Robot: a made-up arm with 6 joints.
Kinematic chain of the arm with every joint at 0, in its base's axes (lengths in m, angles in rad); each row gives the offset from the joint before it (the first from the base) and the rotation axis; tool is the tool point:
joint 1: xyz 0 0 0.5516 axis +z
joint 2: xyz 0.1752 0 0 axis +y
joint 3: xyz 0 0 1.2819 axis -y
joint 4: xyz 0 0 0.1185 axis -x
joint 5: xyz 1.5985 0 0 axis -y
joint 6: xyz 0.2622 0 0 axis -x
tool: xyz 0 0 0
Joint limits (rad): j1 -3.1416..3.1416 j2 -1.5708..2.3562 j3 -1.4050..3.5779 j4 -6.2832..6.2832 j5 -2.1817..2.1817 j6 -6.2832..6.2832
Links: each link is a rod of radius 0.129 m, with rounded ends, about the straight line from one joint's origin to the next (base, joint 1, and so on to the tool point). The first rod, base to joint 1, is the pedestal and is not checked.
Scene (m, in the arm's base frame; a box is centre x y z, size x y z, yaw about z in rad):
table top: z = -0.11
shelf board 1: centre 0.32 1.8 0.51 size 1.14 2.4 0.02 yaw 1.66
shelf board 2: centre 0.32 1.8 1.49 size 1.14 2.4 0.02 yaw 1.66
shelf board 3: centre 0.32 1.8 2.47 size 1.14 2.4 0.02 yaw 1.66
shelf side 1: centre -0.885 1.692 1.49 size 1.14 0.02 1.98 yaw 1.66
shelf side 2: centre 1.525 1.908 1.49 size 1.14 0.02 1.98 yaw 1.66
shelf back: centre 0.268 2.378 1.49 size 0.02 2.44 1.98 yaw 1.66
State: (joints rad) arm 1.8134 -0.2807 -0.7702 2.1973 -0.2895 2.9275
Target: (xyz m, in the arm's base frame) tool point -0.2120 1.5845 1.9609
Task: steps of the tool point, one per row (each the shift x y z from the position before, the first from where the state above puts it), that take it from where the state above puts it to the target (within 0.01 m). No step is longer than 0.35 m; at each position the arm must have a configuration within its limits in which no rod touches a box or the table.
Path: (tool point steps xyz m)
1: 0.0015 -0.2547 0.1034
2: 0.0207 -0.2324 0.0242
3: 0.0281 -0.1891 -0.0409
4: 0.0221 -0.1323 -0.0868
5: 0.0328 0.0260 0.3128
6: 0.0299 0.0405 0.3029
7: 0.0305 0.0547 0.2885
8: -0.0314 0.2333 0.0502
9: -0.0244 0.2612 0.0021
10: -0.0132 0.2785 -0.0523

